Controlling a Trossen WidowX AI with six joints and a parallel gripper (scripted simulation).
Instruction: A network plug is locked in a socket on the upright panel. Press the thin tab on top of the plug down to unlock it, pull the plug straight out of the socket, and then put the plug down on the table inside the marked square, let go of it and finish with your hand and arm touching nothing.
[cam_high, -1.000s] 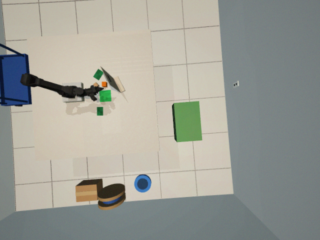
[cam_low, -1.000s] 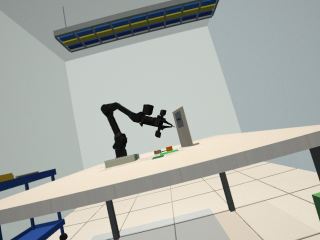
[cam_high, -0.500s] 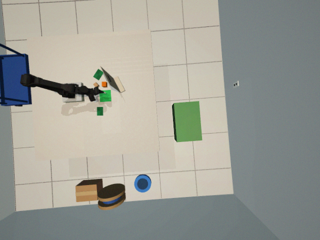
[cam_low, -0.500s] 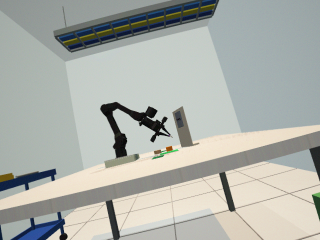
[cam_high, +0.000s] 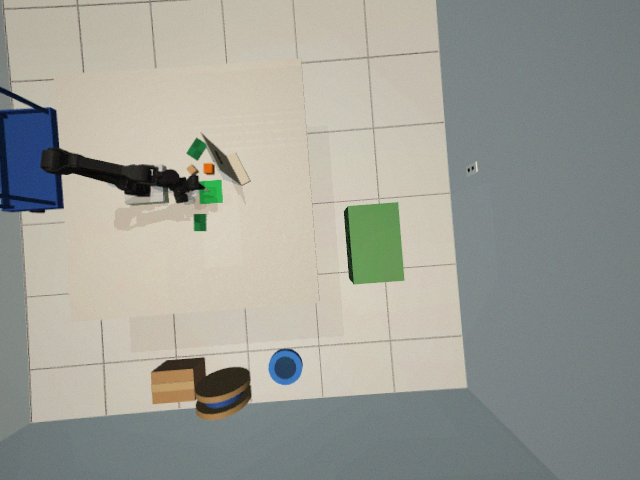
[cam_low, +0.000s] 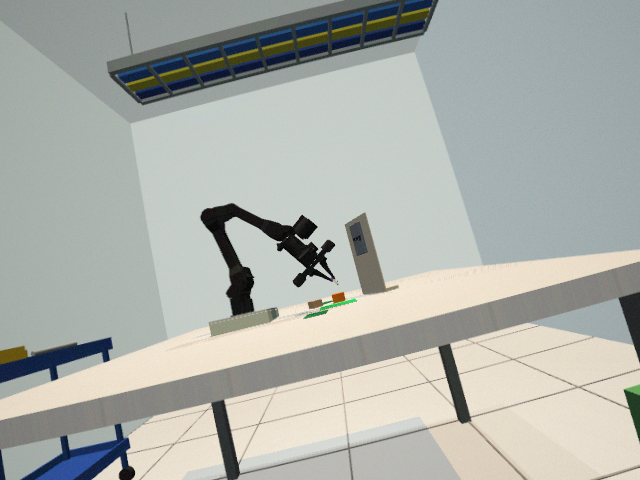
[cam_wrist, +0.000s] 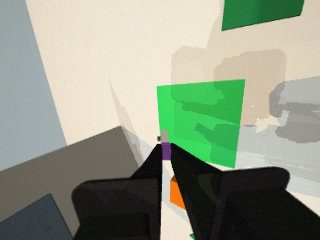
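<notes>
My gripper tip is now 80 mm above the bright green marked square and 10 mm past it. From my gripper tip the other things lie so: network plug: right at my gripper tip; orange block: 120 mm to the left, 70 mm below, 10 mm behind; tan block: 110 mm to the left, 90 mm behind, 70 mm below.
</notes>
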